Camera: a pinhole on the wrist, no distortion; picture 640 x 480 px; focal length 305.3 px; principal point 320.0 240.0 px. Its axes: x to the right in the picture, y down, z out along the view. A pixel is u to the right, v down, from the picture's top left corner.
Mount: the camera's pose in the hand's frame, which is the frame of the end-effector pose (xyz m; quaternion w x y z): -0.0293 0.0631 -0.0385 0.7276 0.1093 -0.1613 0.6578
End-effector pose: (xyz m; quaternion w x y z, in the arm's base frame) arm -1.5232 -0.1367 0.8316 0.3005 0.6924 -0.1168 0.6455
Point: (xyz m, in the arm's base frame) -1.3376 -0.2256 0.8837
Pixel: 350 108
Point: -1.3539 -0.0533 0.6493
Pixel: 40 329
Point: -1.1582 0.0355 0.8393
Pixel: 95 85
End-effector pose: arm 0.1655 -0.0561 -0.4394 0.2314 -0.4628 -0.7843 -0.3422
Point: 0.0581 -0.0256 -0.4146
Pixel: outside the picture
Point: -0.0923 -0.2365 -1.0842
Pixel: 90 409
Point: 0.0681 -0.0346 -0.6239
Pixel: 170 248
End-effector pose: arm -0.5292 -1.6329 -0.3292 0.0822 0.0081 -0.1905 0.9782
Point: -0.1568 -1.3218 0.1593
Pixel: 97 333
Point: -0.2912 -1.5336 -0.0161
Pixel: 173 336
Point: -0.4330 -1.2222 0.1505
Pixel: 60 178
